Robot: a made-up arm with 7 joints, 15 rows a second.
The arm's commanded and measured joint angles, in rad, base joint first. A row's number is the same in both.
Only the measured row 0 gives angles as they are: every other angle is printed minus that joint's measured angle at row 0.
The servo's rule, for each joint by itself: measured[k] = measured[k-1] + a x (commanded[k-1-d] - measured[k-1]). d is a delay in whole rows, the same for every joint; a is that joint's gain. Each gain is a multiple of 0.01, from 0.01 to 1. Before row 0 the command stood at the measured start. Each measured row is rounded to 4 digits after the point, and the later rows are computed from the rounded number. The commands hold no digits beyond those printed.
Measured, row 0:
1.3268 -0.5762 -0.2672 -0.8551 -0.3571 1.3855 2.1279
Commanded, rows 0 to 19:
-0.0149 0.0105 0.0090 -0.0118 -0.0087 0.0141 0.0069
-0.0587 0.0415 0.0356 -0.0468 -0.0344 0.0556 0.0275
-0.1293 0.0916 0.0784 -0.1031 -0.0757 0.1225 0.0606
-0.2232 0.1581 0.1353 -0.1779 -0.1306 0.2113 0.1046
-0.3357 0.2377 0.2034 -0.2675 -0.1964 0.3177 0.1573
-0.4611 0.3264 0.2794 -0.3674 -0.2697 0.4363 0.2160
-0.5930 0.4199 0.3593 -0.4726 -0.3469 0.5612 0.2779
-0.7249 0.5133 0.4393 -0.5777 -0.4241 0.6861 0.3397
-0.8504 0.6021 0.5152 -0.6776 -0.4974 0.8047 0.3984
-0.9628 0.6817 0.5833 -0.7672 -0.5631 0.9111 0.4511
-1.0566 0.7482 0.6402 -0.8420 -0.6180 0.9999 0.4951
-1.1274 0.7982 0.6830 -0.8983 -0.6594 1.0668 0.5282
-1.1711 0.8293 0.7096 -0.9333 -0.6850 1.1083 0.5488
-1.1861 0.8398 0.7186 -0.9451 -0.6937 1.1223 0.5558
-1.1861 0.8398 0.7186 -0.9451 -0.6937 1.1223 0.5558
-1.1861 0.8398 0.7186 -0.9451 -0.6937 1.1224 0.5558
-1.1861 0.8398 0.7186 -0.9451 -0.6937 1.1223 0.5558
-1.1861 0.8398 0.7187 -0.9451 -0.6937 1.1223 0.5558
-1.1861 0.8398 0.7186 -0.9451 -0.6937 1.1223 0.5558
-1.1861 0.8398 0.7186 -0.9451 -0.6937 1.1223 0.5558
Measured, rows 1 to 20:
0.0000 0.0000 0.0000 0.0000 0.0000 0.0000 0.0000
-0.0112 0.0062 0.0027 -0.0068 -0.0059 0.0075 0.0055
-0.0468 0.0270 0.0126 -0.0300 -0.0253 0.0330 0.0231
-0.1087 0.0651 0.0323 -0.0724 -0.0596 0.0804 0.0531
-0.1946 0.1200 0.0632 -0.1336 -0.1079 0.1498 0.0943
-0.3004 0.1894 0.1053 -0.2113 -0.1681 0.2388 0.1447
-0.4209 0.2702 0.1575 -0.3018 -0.2372 0.3435 0.2017
-0.5500 0.3585 0.2180 -0.4009 -0.3118 0.4589 0.2627
-0.6812 0.4498 0.2844 -0.5034 -0.3882 0.5793 0.3243
-0.8081 0.5397 0.3536 -0.6044 -0.4625 0.6988 0.3836
-0.9241 0.6235 0.4225 -0.6988 -0.5309 0.8113 0.4376
-1.0235 0.6971 0.4878 -0.7819 -0.5901 0.9113 0.4836
-1.1014 0.7567 0.5464 -0.8494 -0.6372 0.9937 0.5193
-1.1537 0.7995 0.5954 -0.8981 -0.6697 1.0544 0.5429
-1.1780 0.8233 0.6324 -0.9254 -0.6860 1.0904 0.5532
-1.1841 0.8330 0.6583 -0.9368 -0.6912 1.1073 0.5553
-1.1856 0.8370 0.6764 -0.9416 -0.6929 1.1153 0.5557
-1.1860 0.8387 0.6891 -0.9436 -0.6934 1.1190 0.5558
-1.1861 0.8393 0.6980 -0.9445 -0.6936 1.1207 0.5558
-1.1861 0.8396 0.7042 -0.9448 -0.6937 1.1215 0.5558
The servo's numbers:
d 1
a 0.75 0.59 0.30 0.58 0.68 0.53 0.80

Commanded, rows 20 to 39:
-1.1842 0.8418 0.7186 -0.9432 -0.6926 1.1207 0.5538
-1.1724 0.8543 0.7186 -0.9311 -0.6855 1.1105 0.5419
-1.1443 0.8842 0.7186 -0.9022 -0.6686 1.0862 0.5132
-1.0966 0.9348 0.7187 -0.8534 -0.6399 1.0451 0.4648
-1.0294 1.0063 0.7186 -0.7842 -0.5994 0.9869 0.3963
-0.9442 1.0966 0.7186 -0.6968 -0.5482 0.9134 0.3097
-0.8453 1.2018 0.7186 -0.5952 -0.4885 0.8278 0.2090
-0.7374 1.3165 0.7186 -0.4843 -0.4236 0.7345 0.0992
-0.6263 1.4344 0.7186 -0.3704 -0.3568 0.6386 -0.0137
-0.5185 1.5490 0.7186 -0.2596 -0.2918 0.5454 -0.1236
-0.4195 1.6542 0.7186 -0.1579 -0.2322 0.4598 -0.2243
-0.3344 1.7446 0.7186 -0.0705 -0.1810 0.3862 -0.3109
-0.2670 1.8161 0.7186 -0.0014 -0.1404 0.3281 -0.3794
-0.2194 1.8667 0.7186 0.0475 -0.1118 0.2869 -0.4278
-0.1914 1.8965 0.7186 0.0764 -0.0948 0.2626 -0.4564
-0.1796 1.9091 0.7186 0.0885 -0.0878 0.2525 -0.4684
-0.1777 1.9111 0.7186 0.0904 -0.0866 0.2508 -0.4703
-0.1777 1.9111 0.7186 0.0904 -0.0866 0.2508 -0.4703
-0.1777 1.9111 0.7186 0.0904 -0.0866 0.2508 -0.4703
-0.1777 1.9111 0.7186 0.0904 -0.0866 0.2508 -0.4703
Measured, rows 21 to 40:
-1.1861 0.8397 0.7085 -0.9450 -0.6937 1.1219 0.5558
-1.1847 0.8409 0.7115 -0.9440 -0.6930 1.1213 0.5542
-1.1755 0.8488 0.7136 -0.9365 -0.6879 1.1156 0.5444
-1.1521 0.8697 0.7151 -0.9166 -0.6748 1.1000 0.5194
-1.1105 0.9081 0.7162 -0.8799 -0.6511 1.0709 0.4757
-1.0497 0.9660 0.7169 -0.8244 -0.6159 1.0264 0.4122
-0.9706 1.0431 0.7174 -0.7504 -0.5699 0.9665 0.3302
-0.8766 1.1367 0.7178 -0.6604 -0.5145 0.8930 0.2332
-0.7722 1.2428 0.7180 -0.5583 -0.4527 0.8090 0.1260
-0.6628 1.3558 0.7182 -0.4493 -0.3875 0.7187 0.0142
-0.5546 1.4698 0.7183 -0.3393 -0.3224 0.6269 -0.0960
-0.4533 1.5786 0.7184 -0.2341 -0.2611 0.5383 -0.1986
-0.3641 1.6765 0.7185 -0.1392 -0.2066 0.4577 -0.2884
-0.2913 1.7589 0.7185 -0.0593 -0.1616 0.3890 -0.3612
-0.2374 1.8225 0.7185 0.0026 -0.1277 0.3349 -0.4145
-0.2029 1.8662 0.7185 0.0454 -0.1053 0.2966 -0.4480
-0.1854 1.8915 0.7185 0.0704 -0.0934 0.2732 -0.4643
-0.1796 1.9031 0.7185 0.0820 -0.0888 0.2613 -0.4691
-0.1782 1.9078 0.7185 0.0869 -0.0873 0.2557 -0.4701
-0.1778 1.9097 0.7185 0.0889 -0.0868 0.2531 -0.4703

